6 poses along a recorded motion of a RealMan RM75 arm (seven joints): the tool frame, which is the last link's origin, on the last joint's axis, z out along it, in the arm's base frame.
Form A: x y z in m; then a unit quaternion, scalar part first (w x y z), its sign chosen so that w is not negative.
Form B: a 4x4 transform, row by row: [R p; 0 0 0 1], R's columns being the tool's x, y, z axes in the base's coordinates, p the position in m. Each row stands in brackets. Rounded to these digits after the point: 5 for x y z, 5 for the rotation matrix.
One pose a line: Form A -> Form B
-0.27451 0.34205 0.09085 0.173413 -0.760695 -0.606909 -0.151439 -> [[0.21746 0.97587 0.01991 -0.27451], [0.87082 -0.20318 0.44765 0.34205], [0.44089 -0.08001 -0.89399 0.09085], [0 0 0 1]]
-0.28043 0.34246 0.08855 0.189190 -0.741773 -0.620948 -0.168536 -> [[0.17204 0.98497 0.01508 -0.28043], [0.85743 -0.15726 0.48998 0.34246], [0.48498 -0.07137 -0.87161 0.08855], [0 0 0 1]]
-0.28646 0.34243 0.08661 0.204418 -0.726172 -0.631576 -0.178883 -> [[0.13823 0.99040 0.00159 -0.28646], [0.84413 -0.11865 0.52284 0.34243], [0.51801 -0.07093 -0.85243 0.08661], [0 0 0 1]]
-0.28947 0.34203 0.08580 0.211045 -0.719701 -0.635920 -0.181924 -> [[0.12502 0.99213 -0.00655 -0.28947], [0.83856 -0.10213 0.53516 0.34203], [0.53028 -0.07240 -0.84473 0.08580], [0 0 0 1]]
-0.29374 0.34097 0.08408 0.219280 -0.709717 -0.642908 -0.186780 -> [[0.10356 0.99448 -0.01683 -0.29374], [0.83065 -0.07717 0.55142 0.34097], [0.54708 -0.07109 -0.83406 0.08408], [0 0 0 1]]
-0.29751 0.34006 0.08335 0.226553 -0.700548 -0.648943 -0.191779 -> [[0.08419 0.99613 -0.02534 -0.29751], [0.82234 -0.05509 0.56633 0.34006], [0.56274 -0.06852 -0.82379 0.08335], [0 0 0 1]]
